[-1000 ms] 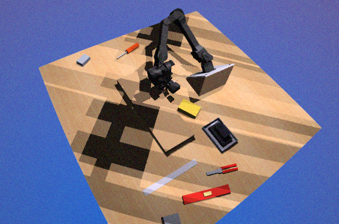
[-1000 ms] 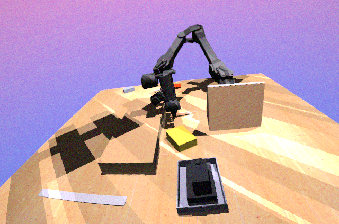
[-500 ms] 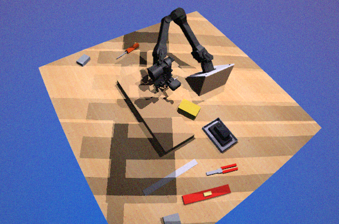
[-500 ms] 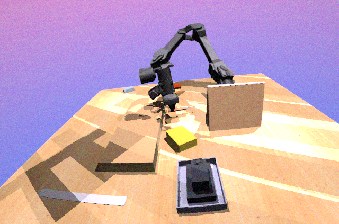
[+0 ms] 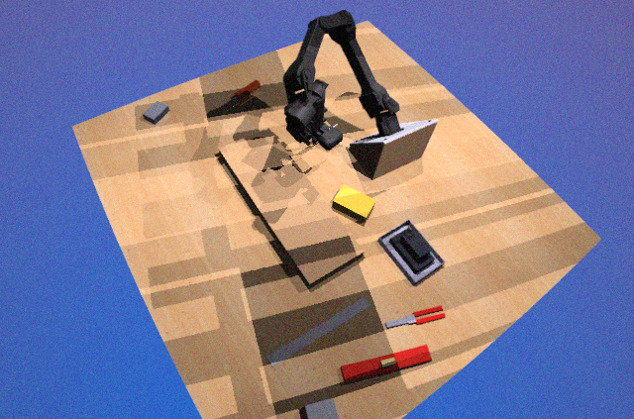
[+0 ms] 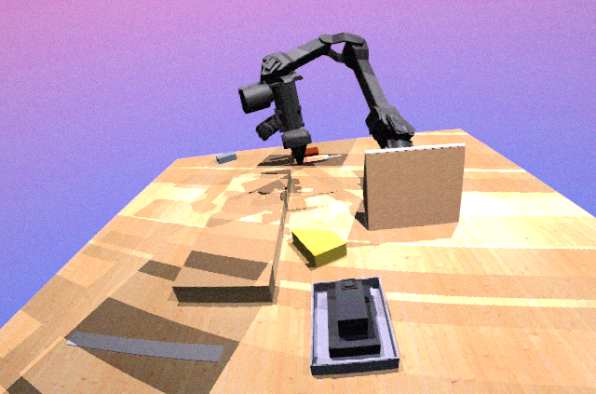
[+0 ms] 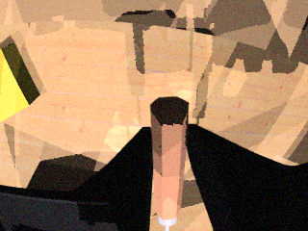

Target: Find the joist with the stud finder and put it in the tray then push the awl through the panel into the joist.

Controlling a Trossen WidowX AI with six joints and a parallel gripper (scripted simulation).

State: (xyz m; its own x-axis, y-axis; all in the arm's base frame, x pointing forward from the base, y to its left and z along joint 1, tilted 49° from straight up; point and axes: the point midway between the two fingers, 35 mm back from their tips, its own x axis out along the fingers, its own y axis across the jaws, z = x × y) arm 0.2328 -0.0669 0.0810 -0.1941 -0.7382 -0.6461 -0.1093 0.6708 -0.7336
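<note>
My gripper tip is now 5 cm past the awl and 1 cm to the left of it. Also, from my gripper tip: stud finder: 40 cm to the left, 7 cm below, 6 cm behind; grey tray: 41 cm to the left, 11 cm below, 6 cm behind; yellow block: 20 cm to the left, 10 cm below, 2 cm behind.
</note>
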